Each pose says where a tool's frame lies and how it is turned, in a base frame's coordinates. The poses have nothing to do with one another.
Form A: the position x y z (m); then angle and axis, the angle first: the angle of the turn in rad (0 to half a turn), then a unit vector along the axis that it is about.
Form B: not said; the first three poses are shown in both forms.
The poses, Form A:
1: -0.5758 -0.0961 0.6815 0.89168 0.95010 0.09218 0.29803
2: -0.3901 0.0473 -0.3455 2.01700 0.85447 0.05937 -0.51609
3: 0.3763 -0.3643 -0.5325 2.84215 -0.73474 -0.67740 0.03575
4: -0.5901 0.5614 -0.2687 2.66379 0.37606 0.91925 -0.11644
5: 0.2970 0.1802 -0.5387 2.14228 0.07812 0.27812 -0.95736
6: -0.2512 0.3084 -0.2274 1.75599 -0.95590 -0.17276 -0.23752
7: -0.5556 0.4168 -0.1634 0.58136 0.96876 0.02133 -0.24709
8: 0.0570 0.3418 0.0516 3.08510 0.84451 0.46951 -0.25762
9: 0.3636 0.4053 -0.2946 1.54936 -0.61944 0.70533 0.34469
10: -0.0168 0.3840 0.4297 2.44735 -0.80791 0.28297 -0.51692
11: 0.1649 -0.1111 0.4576 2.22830 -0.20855 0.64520 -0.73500
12: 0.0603 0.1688 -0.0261 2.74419 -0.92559 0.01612 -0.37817
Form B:
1:
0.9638 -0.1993 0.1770 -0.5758
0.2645 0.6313 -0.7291 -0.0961
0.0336 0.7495 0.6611 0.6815
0 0 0 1

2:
0.6137 0.5382 -0.5777 -0.3901
-0.3929 -0.4265 -0.8147 0.0473
-0.6848 0.7270 -0.0503 -0.3455
0 0 0 1

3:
0.1002 0.9627 -0.2512 0.3763
0.9838 -0.0582 0.1694 -0.3643
0.1485 -0.2641 -0.9530 -0.5325
0 0 0 1

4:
-0.6210 0.7062 0.3400 -0.5901
0.5991 0.7074 -0.3750 0.5614
-0.5054 -0.0292 -0.8624 -0.2687
0 0 0 1

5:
-0.5315 0.8387 0.1187 0.2970
-0.7718 -0.4217 -0.4760 0.1802
-0.3492 -0.3446 0.8714 -0.5387
0 0 0 1

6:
0.8979 0.4290 0.0990 -0.2512
-0.0379 -0.1488 0.9881 0.3084
0.4387 -0.8910 -0.1173 -0.2274
0 0 0 1

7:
0.9899 0.1391 -0.0276 -0.5556
-0.1323 0.8358 -0.5329 0.4168
-0.0510 0.5311 0.8457 -0.1634
0 0 0 1

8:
0.4268 0.8069 -0.4083 0.0570
0.7778 -0.5579 -0.2894 0.3418
-0.4613 -0.1940 -0.8658 0.0516
0 0 0 1

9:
0.3969 -0.7722 0.4962 0.3636
-0.0829 0.5083 0.8572 0.4053
-0.9141 -0.3814 0.1377 -0.2946
0 0 0 1

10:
0.3858 -0.0736 0.9196 -0.0168
-0.7350 -0.6269 0.2582 0.3840
0.5575 -0.7756 -0.2960 0.4297
0 0 0 1

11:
-0.5411 0.3650 0.7577 0.1649
-0.7986 0.0595 -0.5990 -0.1111
-0.2637 -0.9291 0.2592 0.4576
0 0 0 1

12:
0.7246 0.1177 0.6790 0.0603
-0.1750 -0.9216 0.3465 0.1688
0.6666 -0.3699 -0.6472 -0.0261
0 0 0 1

